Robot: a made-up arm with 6 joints.
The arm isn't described. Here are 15 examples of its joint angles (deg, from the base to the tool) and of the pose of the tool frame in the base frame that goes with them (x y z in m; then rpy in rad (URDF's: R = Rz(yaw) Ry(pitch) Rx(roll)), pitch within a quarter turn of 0, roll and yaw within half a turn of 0).
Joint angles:
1: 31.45 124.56 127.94 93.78 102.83 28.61
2: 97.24 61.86 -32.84 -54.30 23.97 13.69
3: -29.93 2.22 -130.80 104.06 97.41 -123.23
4: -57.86 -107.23 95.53 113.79 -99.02 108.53
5: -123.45 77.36 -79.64 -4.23 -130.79 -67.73
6: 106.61 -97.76 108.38 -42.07 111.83 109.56
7: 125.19 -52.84 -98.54 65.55 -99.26 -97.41
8: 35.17 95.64 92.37 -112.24 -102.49 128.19
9: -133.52 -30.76 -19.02 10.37 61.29 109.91
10: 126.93 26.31 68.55 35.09 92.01 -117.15
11: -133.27 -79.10 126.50 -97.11 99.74 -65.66
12: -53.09 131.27 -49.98 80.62 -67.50 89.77
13: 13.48 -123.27 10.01 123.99 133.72 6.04
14: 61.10 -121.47 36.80 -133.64 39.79 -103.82
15: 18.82 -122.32 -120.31 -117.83 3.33 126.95
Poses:
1: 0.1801 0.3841 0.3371 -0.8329 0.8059 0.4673
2: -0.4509 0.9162 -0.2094 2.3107 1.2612 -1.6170
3: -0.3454 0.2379 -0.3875 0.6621 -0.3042 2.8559
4: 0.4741 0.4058 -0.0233 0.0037 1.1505 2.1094
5: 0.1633 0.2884 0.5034 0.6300 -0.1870 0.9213
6: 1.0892 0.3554 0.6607 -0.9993 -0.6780 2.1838
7: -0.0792 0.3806 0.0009 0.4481 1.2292 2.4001
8: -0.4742 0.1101 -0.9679 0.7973 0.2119 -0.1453
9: -0.7451 0.0470 -0.0929 0.0684 -0.8896 -1.1914
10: 0.4314 0.4662 0.0525 0.8219 0.5285 -1.8019
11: -0.3237 0.4575 -0.6170 -1.1908 0.5101 0.9864
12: -0.2723 0.5332 0.4956 -2.4772 -0.6075 0.1479
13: -0.1084 0.6506 0.1622 2.3085 -1.0006 2.3808
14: 0.6596 0.0861 0.0572 0.3214 0.3293 -1.4509
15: -0.2731 -0.2270 1.1617 -2.6320 -0.6677 1.9278
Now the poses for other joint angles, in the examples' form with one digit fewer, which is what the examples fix.
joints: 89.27 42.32 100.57 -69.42 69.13 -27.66
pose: -0.531 0.732 0.489 0.068 -1.194 -0.318
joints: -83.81 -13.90 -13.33 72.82 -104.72 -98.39
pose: -0.078 0.274 -0.031 0.220 -0.074 3.094
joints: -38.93 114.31 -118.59 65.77 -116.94 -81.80
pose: -0.021 0.109 0.135 1.277 -0.328 -0.151
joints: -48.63 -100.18 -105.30 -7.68 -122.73 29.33
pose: -0.208 0.726 0.864 -0.772 -0.528 -2.217
